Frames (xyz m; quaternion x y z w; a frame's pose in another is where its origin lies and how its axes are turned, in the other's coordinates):
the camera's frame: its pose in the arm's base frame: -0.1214 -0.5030 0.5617 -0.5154 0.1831 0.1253 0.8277
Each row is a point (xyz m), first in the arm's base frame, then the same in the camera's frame.
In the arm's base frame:
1: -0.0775 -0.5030 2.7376
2: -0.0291 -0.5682 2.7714
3: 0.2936 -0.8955 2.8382
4: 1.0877 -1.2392 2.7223
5: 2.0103 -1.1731 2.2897
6: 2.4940 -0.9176 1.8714
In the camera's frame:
1: -0.9010 -1.7741 0.8816
2: -0.8732 -1.8491 0.8449
3: -0.6173 -2.1740 0.6336
4: 0.1423 -2.5453 0.4162
5: 1.1623 -2.5327 0.4624
6: 1.7840 -2.2749 0.6082

